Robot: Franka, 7 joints.
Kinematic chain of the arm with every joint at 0, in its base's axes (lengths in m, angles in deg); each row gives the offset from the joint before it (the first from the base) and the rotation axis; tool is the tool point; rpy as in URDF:
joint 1: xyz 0 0 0.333 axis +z
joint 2: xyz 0 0 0 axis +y
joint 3: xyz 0 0 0.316 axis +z
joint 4: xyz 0.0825 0 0 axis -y
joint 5: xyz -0.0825 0 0.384 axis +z
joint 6: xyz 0 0 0 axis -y
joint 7: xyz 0.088 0 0 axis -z
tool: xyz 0 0 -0.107 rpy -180 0 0
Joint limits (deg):
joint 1: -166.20..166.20
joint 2: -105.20..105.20
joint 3: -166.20..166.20
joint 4: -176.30..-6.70
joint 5: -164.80..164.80
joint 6: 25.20..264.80
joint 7: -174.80..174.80
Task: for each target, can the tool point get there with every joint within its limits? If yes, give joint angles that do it. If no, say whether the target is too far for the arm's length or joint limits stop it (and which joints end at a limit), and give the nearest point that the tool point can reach.
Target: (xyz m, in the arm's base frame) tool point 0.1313 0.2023 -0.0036
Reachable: yes | joints 87.57 46.05 -20.97 -145.22 27.36 118.60 -74.57
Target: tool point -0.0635 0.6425 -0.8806
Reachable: no: too far | nearest point -0.0449 0.4542 -0.3318 | short by 0.581 m
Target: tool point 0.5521 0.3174 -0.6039
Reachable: no: too far | nearest point 0.4369 0.2512 -0.3128 | short by 0.320 m
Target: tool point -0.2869 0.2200 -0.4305
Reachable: no: joint limits stop it (at a limit: joint 2) | nearest point -0.2792 0.2141 -0.3563 | short by 0.075 m
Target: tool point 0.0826 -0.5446 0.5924
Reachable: yes | joints -64.71 7.32 -30.27 -89.89 55.96 65.91 88.47
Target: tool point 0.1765 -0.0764 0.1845
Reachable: yes | joints 81.67 82.41 -39.87 -153.40 -22.62 61.00 64.88
